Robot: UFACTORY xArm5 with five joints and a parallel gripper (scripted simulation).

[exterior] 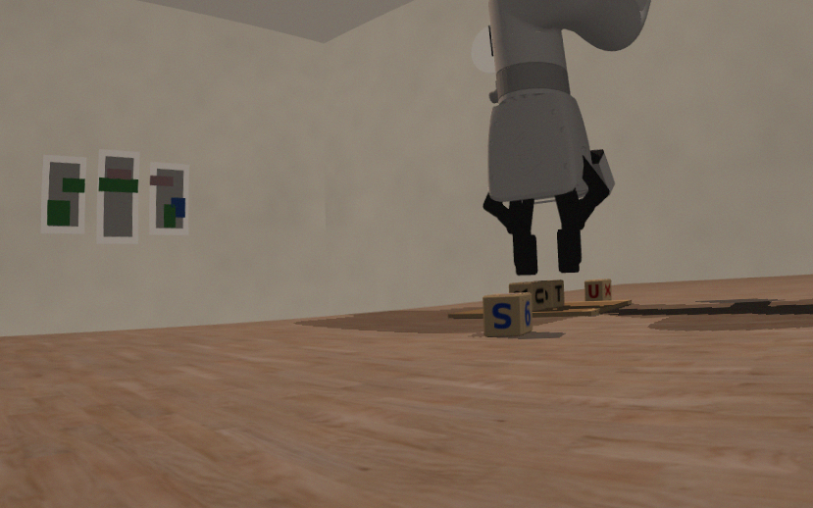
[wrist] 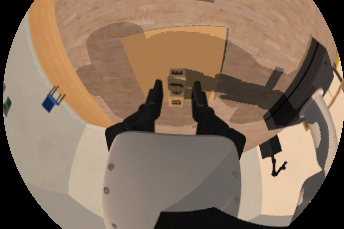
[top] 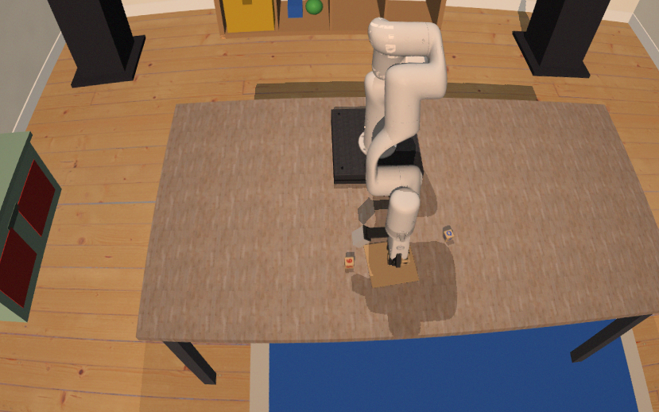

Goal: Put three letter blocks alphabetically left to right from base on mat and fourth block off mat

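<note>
My gripper is now 5 cm above the tan mat. Also, from my hand: letter block (13 cm to the right, 4 cm below).
</note>
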